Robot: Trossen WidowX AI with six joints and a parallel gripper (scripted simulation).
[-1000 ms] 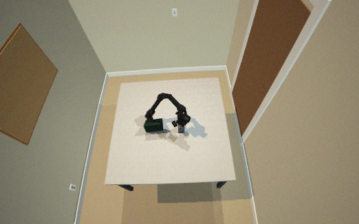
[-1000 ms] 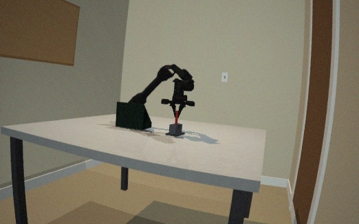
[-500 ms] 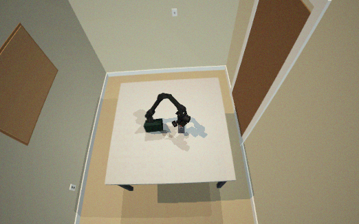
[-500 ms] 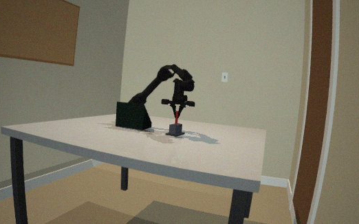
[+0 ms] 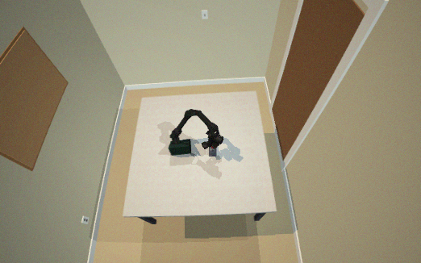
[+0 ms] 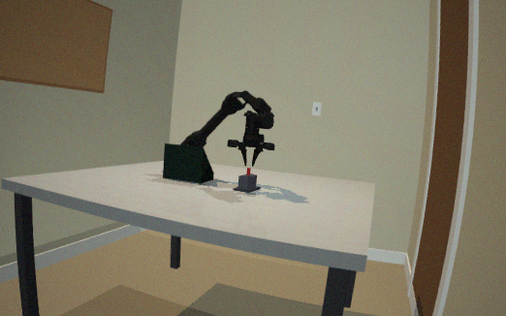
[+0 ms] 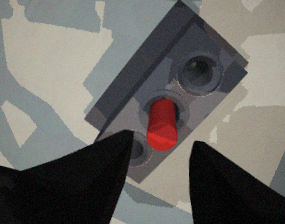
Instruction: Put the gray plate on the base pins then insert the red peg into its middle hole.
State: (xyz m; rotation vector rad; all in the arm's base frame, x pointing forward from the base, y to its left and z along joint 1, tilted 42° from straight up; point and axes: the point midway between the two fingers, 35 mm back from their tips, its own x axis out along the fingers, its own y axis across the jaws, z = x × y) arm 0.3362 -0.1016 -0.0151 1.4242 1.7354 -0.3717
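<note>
Now: the red peg 20 mm below my gripper tip. Also, from my gripper tip: dark base: 90 mm below; then gray plate: 50 mm below.
</note>
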